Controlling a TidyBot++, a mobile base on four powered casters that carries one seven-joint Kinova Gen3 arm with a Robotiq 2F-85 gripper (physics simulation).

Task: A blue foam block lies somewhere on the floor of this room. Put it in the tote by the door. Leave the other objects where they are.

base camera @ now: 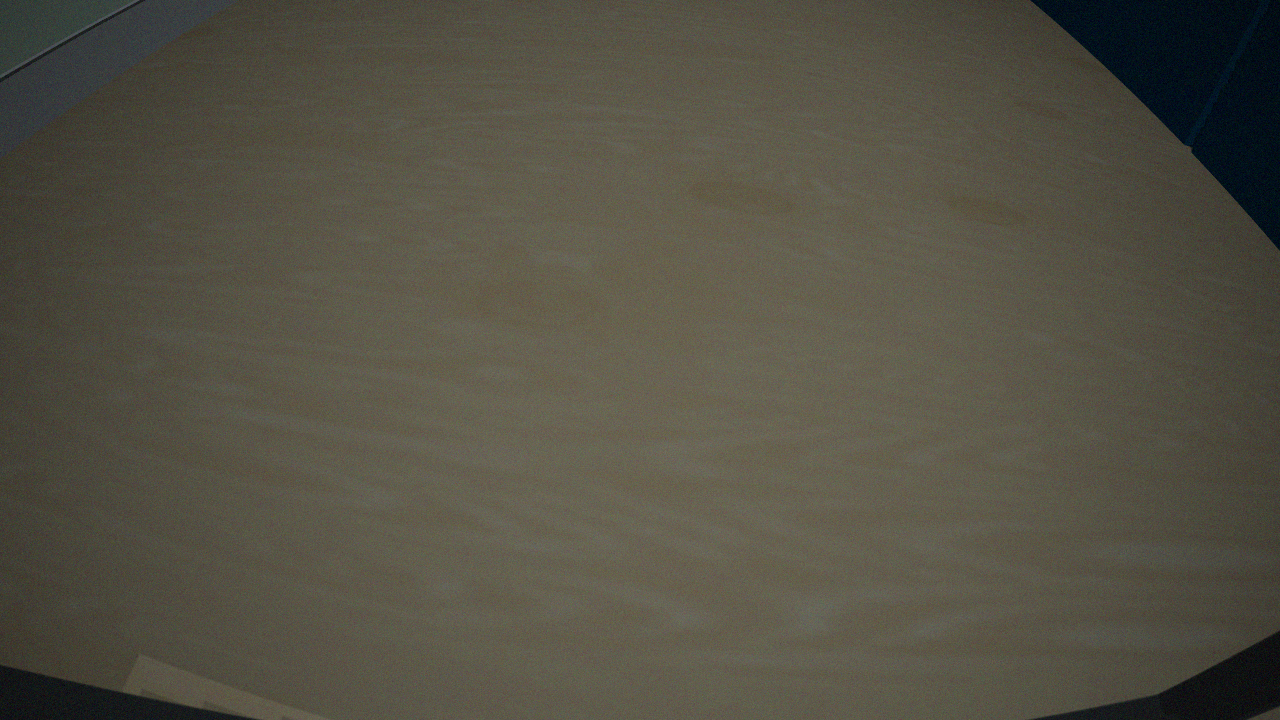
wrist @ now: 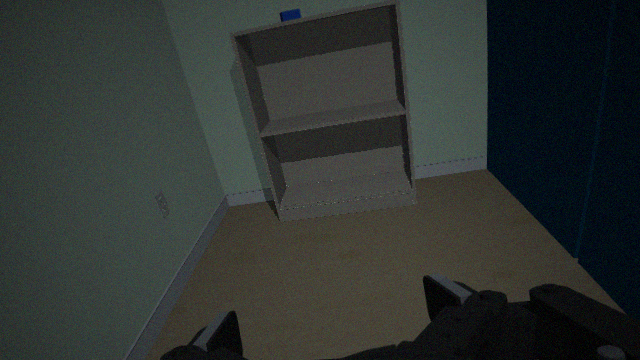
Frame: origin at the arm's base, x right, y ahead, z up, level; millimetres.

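Seen in the pictures: gripper, fingertip midpoint: [wrist: 333,315].
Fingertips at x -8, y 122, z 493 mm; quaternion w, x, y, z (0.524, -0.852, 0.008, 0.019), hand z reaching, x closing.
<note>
Offsets run from my fingertips to a thing's top centre.
My gripper [wrist: 333,315] is open and empty, its two fingers at the bottom of the wrist view, with wooden floor showing between them. A small blue block-like object @[dx +39, dy +1711, dz +215 mm] [wrist: 290,15] sits on top of the shelf unit at the far wall, not on the floor; I cannot tell what it is made of. A blue foam block on the floor does not show in either view. The tote and the door do not show in either view.
A shelf unit [wrist: 409,150] with bare shelves stands against the far wall. A dark blue partition [base camera: 1190,62] [wrist: 540,100] runs along the right. A pale green wall [wrist: 100,150] with an outlet @[dx -729, dy +1321, dz -433 mm] [wrist: 162,204] and baseboard [base camera: 80,85] is on the left.
</note>
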